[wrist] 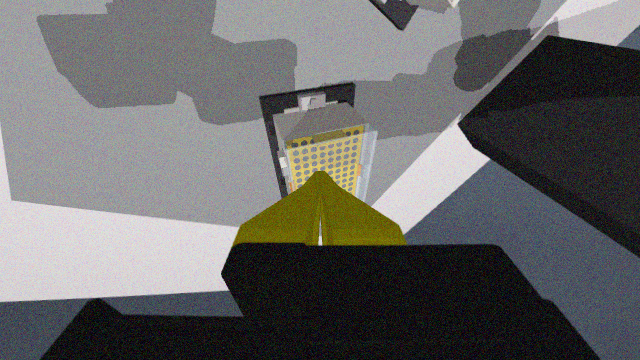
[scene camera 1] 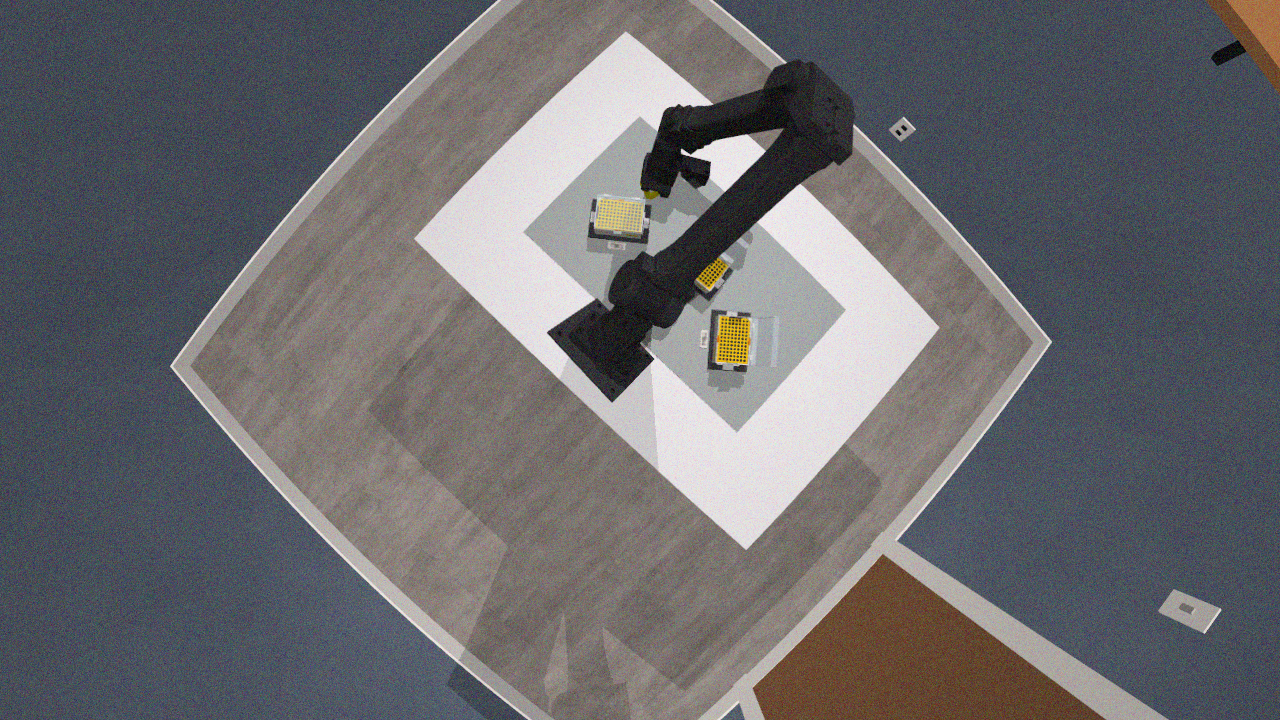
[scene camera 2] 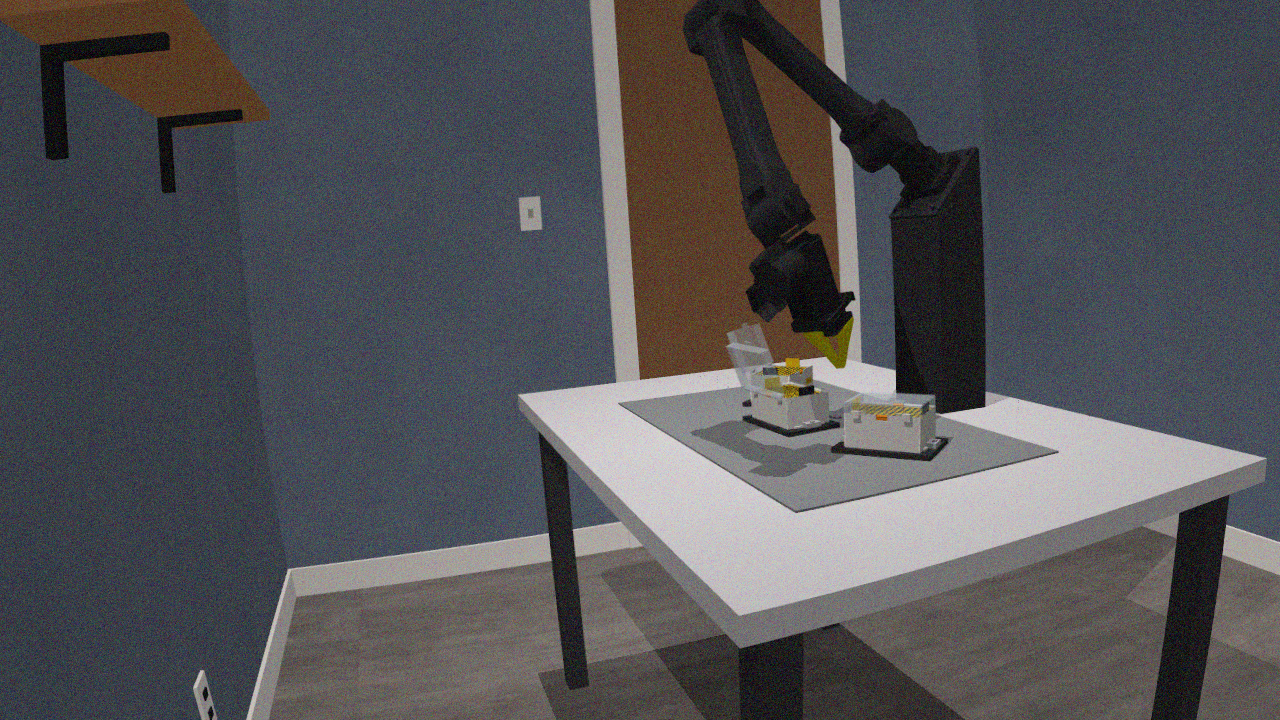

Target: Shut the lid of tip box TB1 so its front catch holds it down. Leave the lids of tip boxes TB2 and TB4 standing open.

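Places are measured from the arm's base along level axes (x ahead, y left, z up), in centimetres.
Where they show: gripper, fingertip midpoint: [wrist: 320, 179] [scene camera 1: 649, 198] [scene camera 2: 841, 367]; arm's base at its link origin: [scene camera 1: 603, 348] [scene camera 2: 932, 179].
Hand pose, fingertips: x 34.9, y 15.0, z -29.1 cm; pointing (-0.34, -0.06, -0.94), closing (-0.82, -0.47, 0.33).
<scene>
Things, the pixels of their top centre, and the offset from my fingertips. "spot": a spot on its surface instead. Level surfaces: height alone.
- white tip box with a yellow rack, top centre: [wrist: 343, 186] [scene camera 2: 892, 396] [scene camera 1: 619, 217] dx -7.1, dy +3.6, dz -5.0 cm
- smaller tip box at its top centre: [scene camera 2: 794, 386] [scene camera 1: 698, 266] dx -4.4, dy -19.5, dz -6.1 cm
- larger tip box at its top centre: [scene camera 2: 781, 362] [scene camera 1: 735, 339] dx -13.5, dy -37.7, dz -5.3 cm
- grey mat at its surface level: dz -12.7 cm
- white table at its surface level: dz -13.0 cm
- dark base corner at a spot on its surface: [wrist: 401, 17] spot: dx -7.2, dy -12.3, dz -11.9 cm
A white tip box with a yellow rack [scene camera 1: 619, 217] [scene camera 2: 888, 429] [wrist: 325, 156] has its clear lid lying over its top; I take it for TB1, as no labels are readable. I cannot tell whether its catch holds. The smaller tip box [scene camera 1: 712, 274] [scene camera 2: 787, 412] and the larger tip box [scene camera 1: 733, 340] stand farther along the mat. Their clear lids stand open and overlap in scene camera 2. My gripper [scene camera 1: 650, 194] [scene camera 2: 841, 365] [wrist: 320, 179] is shut and empty. Its yellow tips are above and beside one end of the lidded box, and hide part of it in the wrist view.
The boxes stand on a grey mat [scene camera 1: 559, 234] [scene camera 2: 796, 497] on the white table [scene camera 1: 747, 501] [scene camera 2: 716, 573]. The black arm passes over the middle of the mat and partly covers the smaller box in scene camera 1. A dark base corner [wrist: 401, 17] shows at the wrist view's top edge.
</scene>
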